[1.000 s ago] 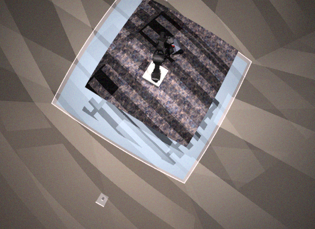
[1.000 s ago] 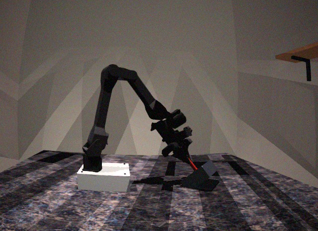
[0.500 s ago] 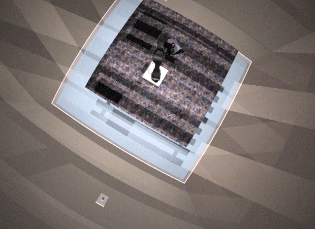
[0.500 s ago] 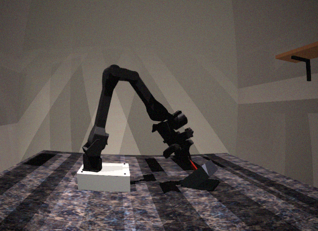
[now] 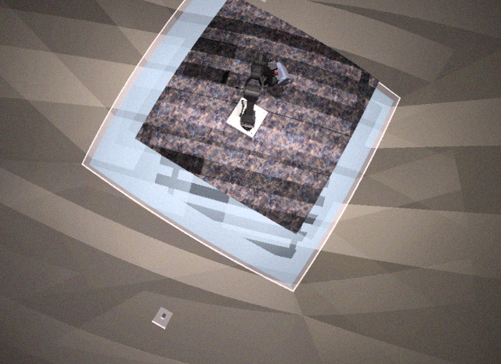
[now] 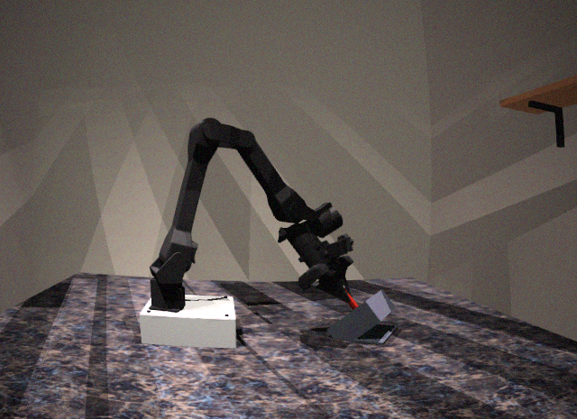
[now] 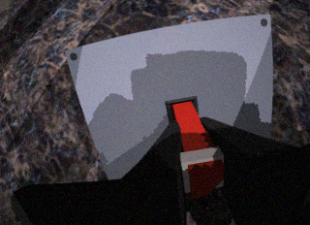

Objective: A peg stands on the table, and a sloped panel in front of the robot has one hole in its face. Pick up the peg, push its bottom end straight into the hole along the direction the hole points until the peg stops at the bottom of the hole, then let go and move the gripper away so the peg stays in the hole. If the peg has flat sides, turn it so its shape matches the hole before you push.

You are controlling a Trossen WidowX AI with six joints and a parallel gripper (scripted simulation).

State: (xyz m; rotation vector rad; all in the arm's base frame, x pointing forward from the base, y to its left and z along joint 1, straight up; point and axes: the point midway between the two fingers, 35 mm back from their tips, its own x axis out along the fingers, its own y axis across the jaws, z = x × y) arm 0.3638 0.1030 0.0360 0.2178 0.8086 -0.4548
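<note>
Now: the grey sloped panel 3 cm ahead of my gripper tip, 1 cm to the right of it and 4 cm below it. Round my gripper tip: red peg: 1 cm behind, 1 cm to the left, 1 cm above.
</note>
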